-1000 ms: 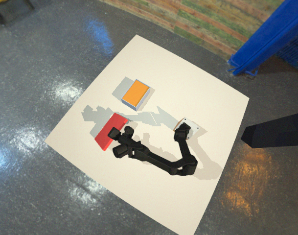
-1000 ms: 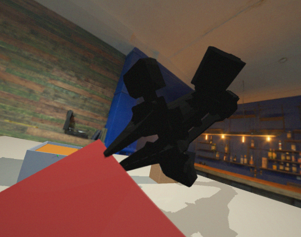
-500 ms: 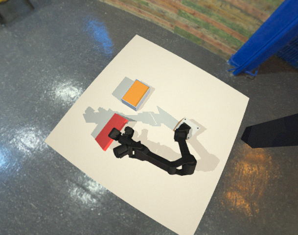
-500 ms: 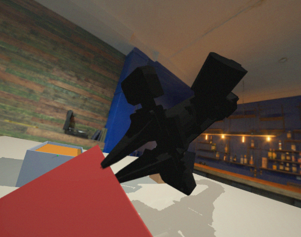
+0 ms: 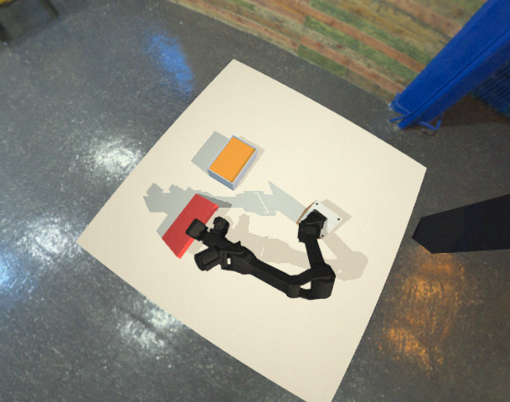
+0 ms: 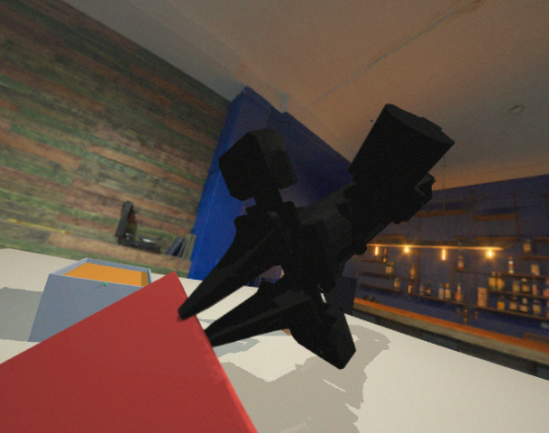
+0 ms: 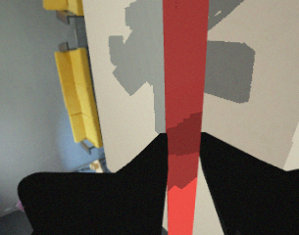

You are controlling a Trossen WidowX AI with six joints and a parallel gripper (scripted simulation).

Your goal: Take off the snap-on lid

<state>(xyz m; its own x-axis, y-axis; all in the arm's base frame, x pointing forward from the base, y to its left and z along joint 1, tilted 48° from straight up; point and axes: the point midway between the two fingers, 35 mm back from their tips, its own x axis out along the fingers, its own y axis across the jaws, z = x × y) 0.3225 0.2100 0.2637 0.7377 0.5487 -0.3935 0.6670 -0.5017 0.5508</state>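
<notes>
My gripper tip is now 6 cm short of the red lid and 5 cm above it. Round my gripper tip: storage box (10 cm ahead, 34 cm to the right, 8 cm below).
</notes>
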